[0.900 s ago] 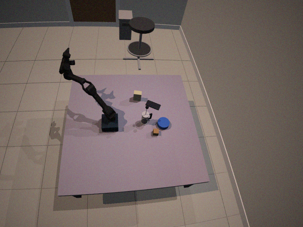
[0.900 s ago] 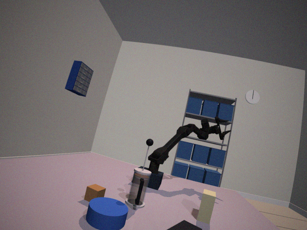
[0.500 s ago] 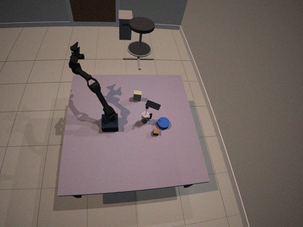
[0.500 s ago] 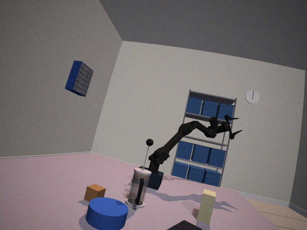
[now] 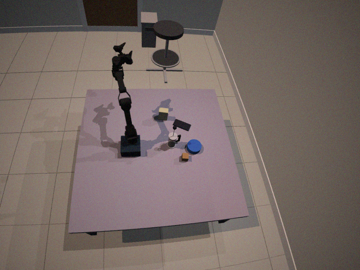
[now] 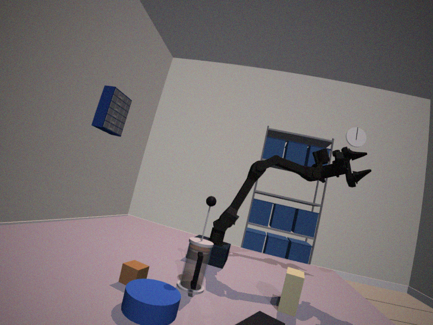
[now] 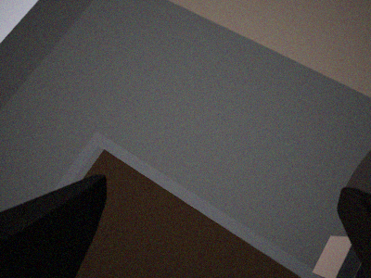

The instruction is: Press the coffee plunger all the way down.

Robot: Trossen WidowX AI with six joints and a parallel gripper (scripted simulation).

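Right now the glass coffee press is 54 cm to the right of my gripper tip, 43 cm below it and 37 cm ahead of it. Also, from my gripper tip: pale yellow block: 50 cm below, 29 cm ahead, 26 cm to the right; blue round tub: 57 cm to the right, 55 cm ahead, 53 cm below.
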